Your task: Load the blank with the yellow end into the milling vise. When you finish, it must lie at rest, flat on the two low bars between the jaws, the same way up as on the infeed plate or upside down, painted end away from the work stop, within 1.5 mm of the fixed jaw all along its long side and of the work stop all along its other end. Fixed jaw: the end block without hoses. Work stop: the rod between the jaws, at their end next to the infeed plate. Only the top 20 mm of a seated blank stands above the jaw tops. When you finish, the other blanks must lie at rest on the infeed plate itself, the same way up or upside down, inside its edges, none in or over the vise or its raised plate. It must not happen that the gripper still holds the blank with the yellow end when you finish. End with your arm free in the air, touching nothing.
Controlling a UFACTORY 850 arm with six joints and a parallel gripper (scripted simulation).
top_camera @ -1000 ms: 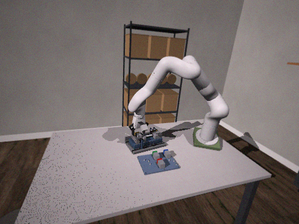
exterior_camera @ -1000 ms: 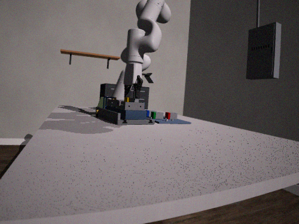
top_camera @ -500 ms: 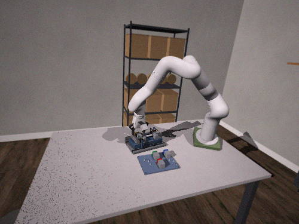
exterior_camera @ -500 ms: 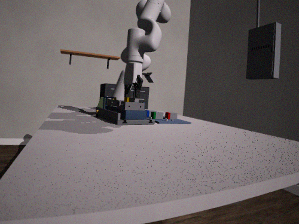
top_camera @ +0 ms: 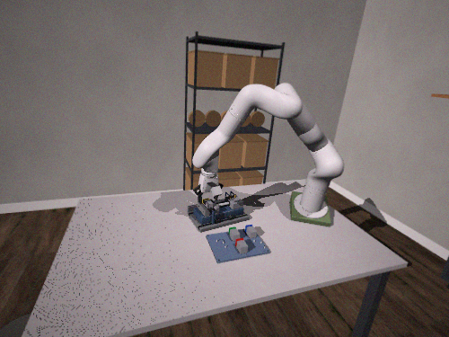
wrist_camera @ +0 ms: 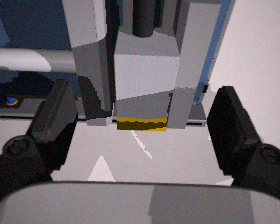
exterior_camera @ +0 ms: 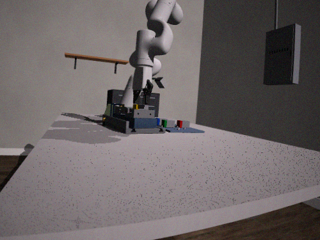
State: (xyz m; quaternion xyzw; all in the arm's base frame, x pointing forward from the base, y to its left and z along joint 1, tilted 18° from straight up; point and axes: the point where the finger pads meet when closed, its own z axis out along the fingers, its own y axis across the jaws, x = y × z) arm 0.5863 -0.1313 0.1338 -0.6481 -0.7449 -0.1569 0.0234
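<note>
Now: hand 10 mm past the dark work-stop rod, 50 mm to the right of it and 40 mm above it. The rest, counted from my hand: green-ended blank: 90 mm behind, 190 mm to the left, 100 mm below; then red-ended blank: 90 mm behind, 280 mm to the left, 100 mm below; then blue-ended blank: 180 mm behind, 190 mm to the left, 100 mm below.
</note>
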